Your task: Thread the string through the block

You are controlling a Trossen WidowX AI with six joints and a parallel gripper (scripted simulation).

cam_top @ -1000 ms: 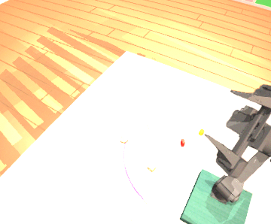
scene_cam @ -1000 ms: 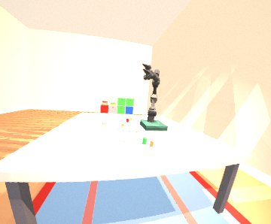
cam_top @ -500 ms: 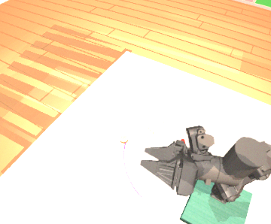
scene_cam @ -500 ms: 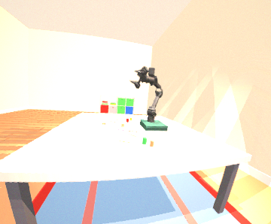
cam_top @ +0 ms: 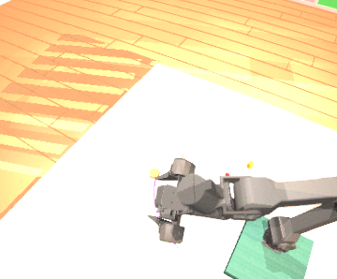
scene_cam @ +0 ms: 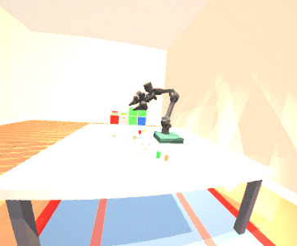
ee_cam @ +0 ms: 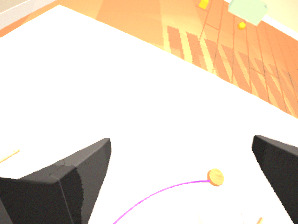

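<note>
The wooden block lies 5 cm behind my gripper tip, 12 cm to the right of it and 26 cm below it. From my gripper tip the other things lie so: round wooden button 13 cm ahead, 18 cm to the right, 27 cm below; then thin wooden stick 12 cm behind, 2 cm to the left, 27 cm below; then green object 17 cm behind, 26 cm to the left, 25 cm below.
</note>
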